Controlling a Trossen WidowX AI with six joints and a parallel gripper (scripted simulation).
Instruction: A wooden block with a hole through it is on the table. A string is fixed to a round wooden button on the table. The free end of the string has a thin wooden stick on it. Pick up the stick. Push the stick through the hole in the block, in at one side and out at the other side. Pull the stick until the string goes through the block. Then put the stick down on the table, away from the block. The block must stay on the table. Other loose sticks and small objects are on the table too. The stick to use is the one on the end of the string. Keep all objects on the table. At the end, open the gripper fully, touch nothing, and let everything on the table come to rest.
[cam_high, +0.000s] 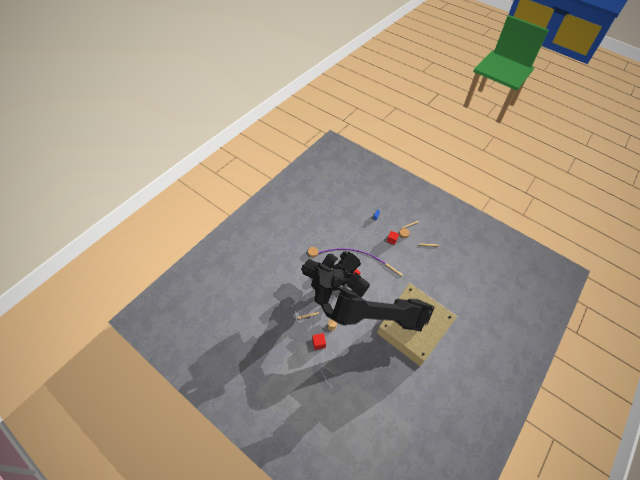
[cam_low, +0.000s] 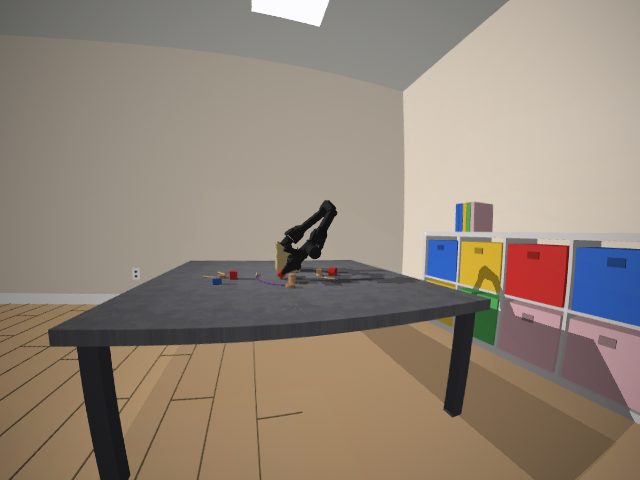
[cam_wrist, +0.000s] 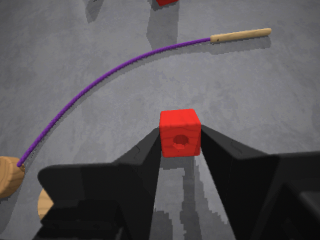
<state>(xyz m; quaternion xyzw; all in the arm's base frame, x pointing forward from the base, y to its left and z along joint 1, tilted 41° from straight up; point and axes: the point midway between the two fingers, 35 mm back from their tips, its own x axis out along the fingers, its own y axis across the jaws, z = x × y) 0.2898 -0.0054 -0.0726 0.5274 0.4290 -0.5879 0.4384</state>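
My gripper tip is now right at the red wooden block. Also, from my gripper tip: round wooden button (18 cm ahead, 2 cm below, 1 cm to the right); then wooden cylinder (9 cm ahead, 3 cm to the left, 1 cm below); then stick on the string (11 cm to the right, 10 cm behind, 2 cm below).
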